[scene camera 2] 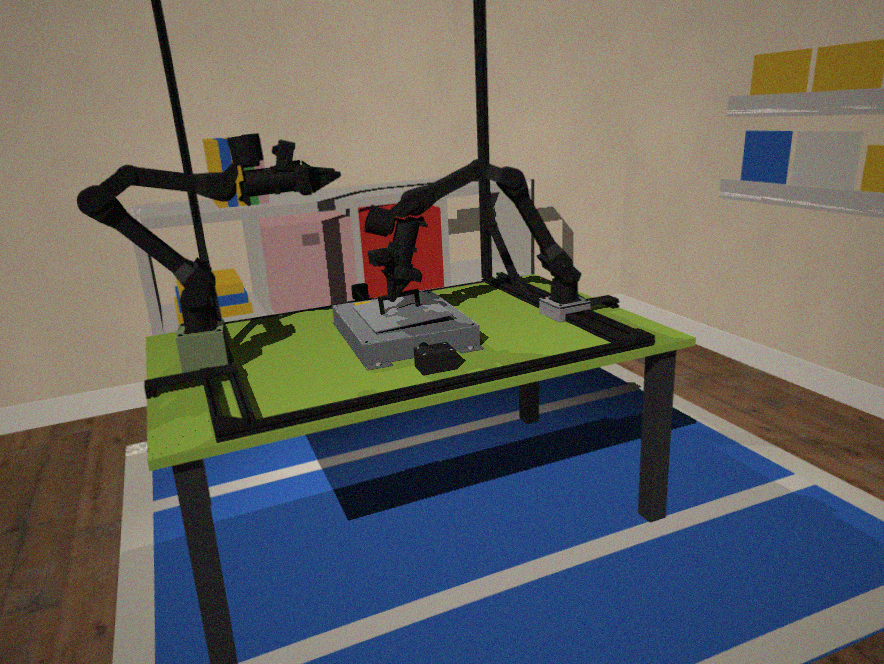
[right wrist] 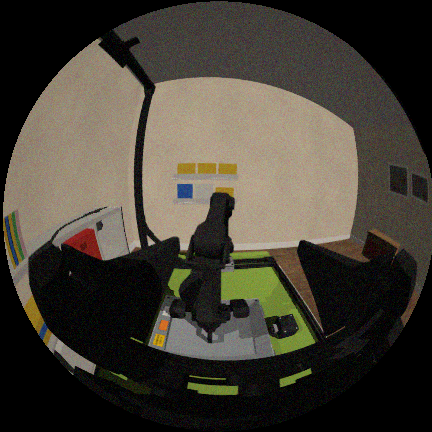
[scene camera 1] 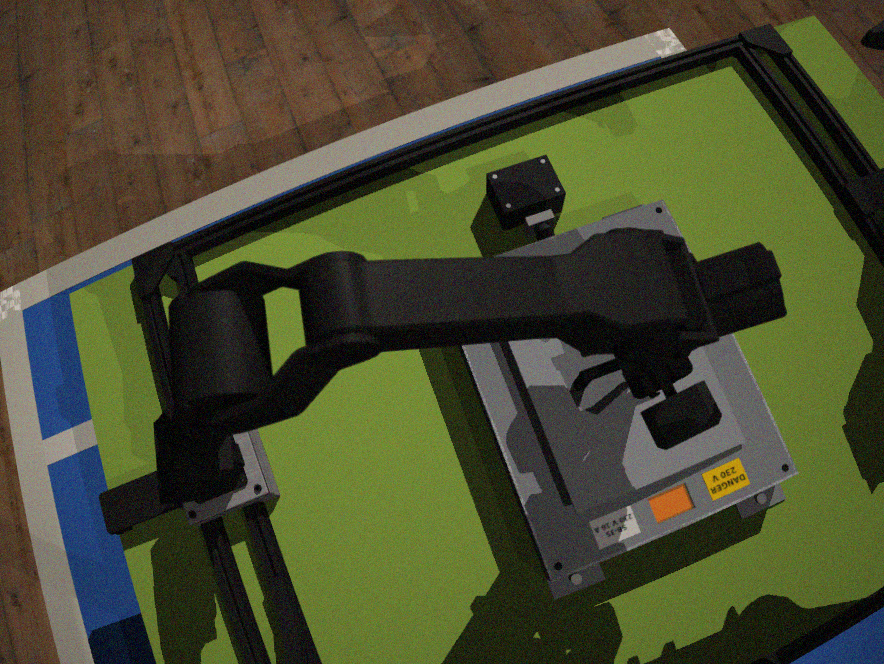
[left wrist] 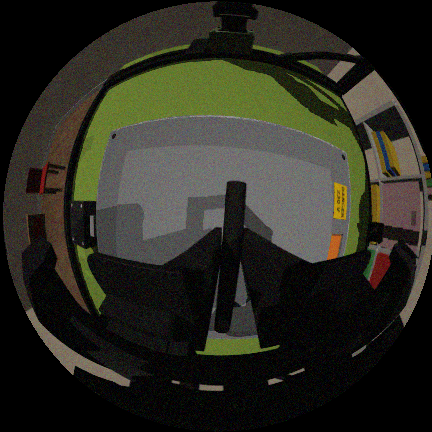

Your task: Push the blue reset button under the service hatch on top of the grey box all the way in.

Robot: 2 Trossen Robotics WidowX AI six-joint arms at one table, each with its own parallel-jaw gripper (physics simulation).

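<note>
The grey box (scene camera 1: 528, 466) (scene camera 2: 457, 337) (left wrist: 225, 131) sits on the green table. Its service hatch (scene camera 1: 571, 457) (left wrist: 175, 170) covers much of the top, with a dark line along one edge; how far it is raised, if at all, is hard to tell. The hatch carries a black bar handle (left wrist: 235, 205). My left gripper (scene camera 2: 395, 294) (left wrist: 230, 233) is shut on this handle, low over the hatch. The blue reset button does not show in any view. My right gripper (scene camera 2: 335, 173) (right wrist: 241, 245) is open and empty, high up and away from the box.
A small black box (scene camera 1: 525, 187) (scene camera 2: 437, 357) (left wrist: 83, 224) (right wrist: 286, 326) with a connector stands beside the grey box. An orange patch (scene camera 1: 670, 502) and a yellow danger label (scene camera 1: 724, 478) (left wrist: 340, 200) lie along the box top's edge. A black rail frame (scene camera 2: 428, 394) runs around the table.
</note>
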